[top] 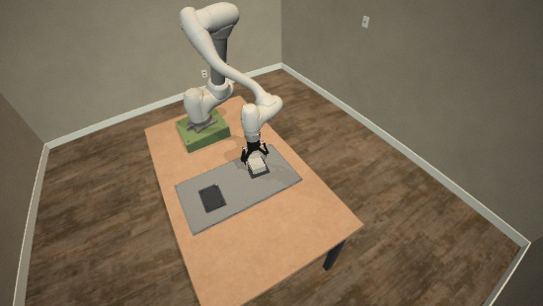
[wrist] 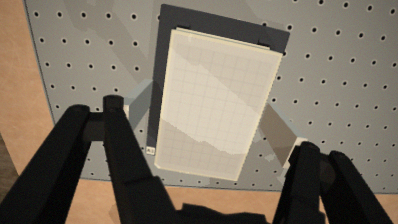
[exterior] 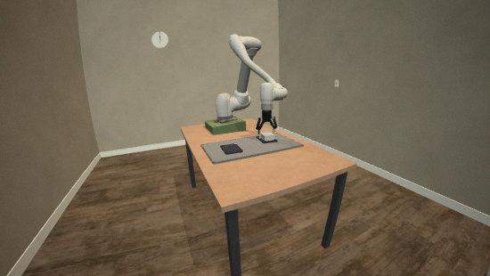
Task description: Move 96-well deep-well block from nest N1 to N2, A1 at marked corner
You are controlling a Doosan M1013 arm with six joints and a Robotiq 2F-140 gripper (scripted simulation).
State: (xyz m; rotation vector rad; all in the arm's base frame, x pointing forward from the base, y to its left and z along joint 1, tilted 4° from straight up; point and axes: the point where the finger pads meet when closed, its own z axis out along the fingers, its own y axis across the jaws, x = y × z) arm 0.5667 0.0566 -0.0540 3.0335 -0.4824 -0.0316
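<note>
Now: hand 1 cm above the white 96-well deep-well block. Round my hand: white corner label 5 cm behind, 7 cm to the left, 3 cm below.
</note>
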